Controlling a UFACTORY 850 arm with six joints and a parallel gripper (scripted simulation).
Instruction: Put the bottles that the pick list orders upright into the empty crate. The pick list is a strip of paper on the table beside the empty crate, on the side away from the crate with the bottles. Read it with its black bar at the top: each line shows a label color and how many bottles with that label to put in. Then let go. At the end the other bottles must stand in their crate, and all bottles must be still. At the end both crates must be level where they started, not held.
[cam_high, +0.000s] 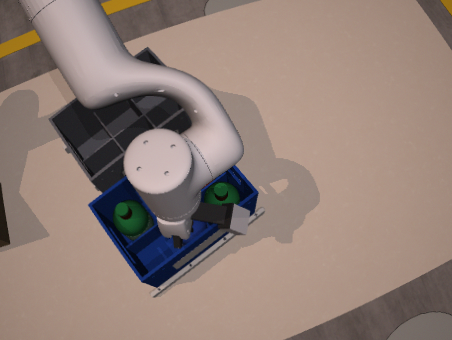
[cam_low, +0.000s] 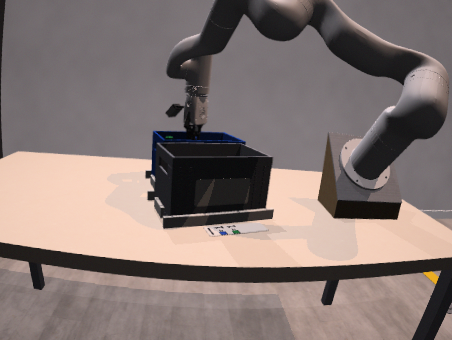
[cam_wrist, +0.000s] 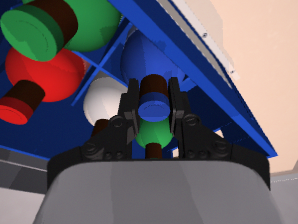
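My hand is 7 cm above the blue-label bottle. Round my hand: white bottle (2 cm behind, 9 cm to the left, 7 cm below); blue crate (1 cm behind, 4 cm to the left, 7 cm below); green-label bottle (8 cm ahead, 2 cm to the left, 7 cm below).
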